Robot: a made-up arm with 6 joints. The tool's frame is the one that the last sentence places.
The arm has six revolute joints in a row. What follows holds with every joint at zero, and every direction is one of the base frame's.
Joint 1 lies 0.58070 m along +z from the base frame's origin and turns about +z.
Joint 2 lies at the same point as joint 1 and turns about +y.
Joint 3 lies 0.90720 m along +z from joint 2 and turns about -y.
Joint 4 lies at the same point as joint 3 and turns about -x.
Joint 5 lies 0.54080 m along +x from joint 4 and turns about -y.
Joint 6 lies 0.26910 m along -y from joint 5 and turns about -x.
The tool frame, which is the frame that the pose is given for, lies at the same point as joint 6; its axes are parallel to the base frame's.
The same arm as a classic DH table. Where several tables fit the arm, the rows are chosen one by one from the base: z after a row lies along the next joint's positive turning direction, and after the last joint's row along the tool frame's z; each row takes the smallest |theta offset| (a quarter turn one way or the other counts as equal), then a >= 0, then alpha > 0; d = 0 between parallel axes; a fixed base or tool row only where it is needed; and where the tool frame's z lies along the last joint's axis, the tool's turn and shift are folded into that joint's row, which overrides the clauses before.
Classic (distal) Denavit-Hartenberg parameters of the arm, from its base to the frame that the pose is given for. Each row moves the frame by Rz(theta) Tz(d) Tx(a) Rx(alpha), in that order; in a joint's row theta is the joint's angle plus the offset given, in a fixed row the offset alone. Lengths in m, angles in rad.
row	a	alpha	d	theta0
joint 1	0	-1.5708	0.5807	0
joint 2	0.9072	3.1416	0	-1.5708
joint 3	0	-1.5708	0	0
joint 4	0	1.5708	-0.5408	0
joint 5	0	-1.5708	0.2691	0
joint 6	0	1.5708	0	1.5708
tool (fixed)	0	0	0	-1.5708

